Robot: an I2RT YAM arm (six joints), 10 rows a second.
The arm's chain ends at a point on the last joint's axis. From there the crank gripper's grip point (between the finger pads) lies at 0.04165 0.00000 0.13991 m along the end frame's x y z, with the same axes.
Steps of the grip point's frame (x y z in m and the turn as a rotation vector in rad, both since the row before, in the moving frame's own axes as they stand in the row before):
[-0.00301, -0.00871, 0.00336, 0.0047, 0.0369, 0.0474]
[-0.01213, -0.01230, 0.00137, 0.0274, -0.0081, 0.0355]
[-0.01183, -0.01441, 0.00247, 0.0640, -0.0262, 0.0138]
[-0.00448, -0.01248, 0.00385, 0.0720, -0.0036, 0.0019]
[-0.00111, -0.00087, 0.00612, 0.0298, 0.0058, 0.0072]
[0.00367, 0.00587, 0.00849, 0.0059, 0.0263, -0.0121]
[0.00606, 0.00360, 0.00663, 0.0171, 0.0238, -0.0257]
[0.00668, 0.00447, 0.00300, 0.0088, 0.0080, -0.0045]
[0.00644, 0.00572, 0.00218, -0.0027, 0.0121, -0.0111]
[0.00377, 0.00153, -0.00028, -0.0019, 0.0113, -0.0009]
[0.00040, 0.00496, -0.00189, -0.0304, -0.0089, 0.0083]
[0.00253, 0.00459, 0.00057, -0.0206, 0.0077, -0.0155]
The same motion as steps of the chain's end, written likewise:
[-0.00811, -0.01015, 0.00499, 0.0047, 0.0369, 0.0474]
[-0.01104, -0.00992, 0.00107, 0.0274, -0.0081, 0.0355]
[-0.00821, -0.00598, 0.00170, 0.0640, -0.0262, 0.0138]
[-0.00399, -0.00249, 0.00406, 0.0720, -0.0036, 0.0019]
[-0.00193, 0.00299, 0.00642, 0.0298, 0.0058, 0.0072]
[0.00001, 0.00722, 0.00964, 0.0059, 0.0263, -0.0121]
[0.00279, 0.00710, 0.00769, 0.0171, 0.0238, -0.0257]
[0.00557, 0.00589, 0.00334, 0.0088, 0.0080, -0.0045]
[0.00475, 0.00581, 0.00269, -0.0027, 0.0121, -0.0111]
[0.00219, 0.00130, 0.00020, -0.0019, 0.0113, -0.0009]
[0.00167, 0.00036, -0.00219, -0.0304, -0.0089, 0.0083]
[0.00144, 0.00237, 0.00092, -0.0206, 0.0077, -0.0155]

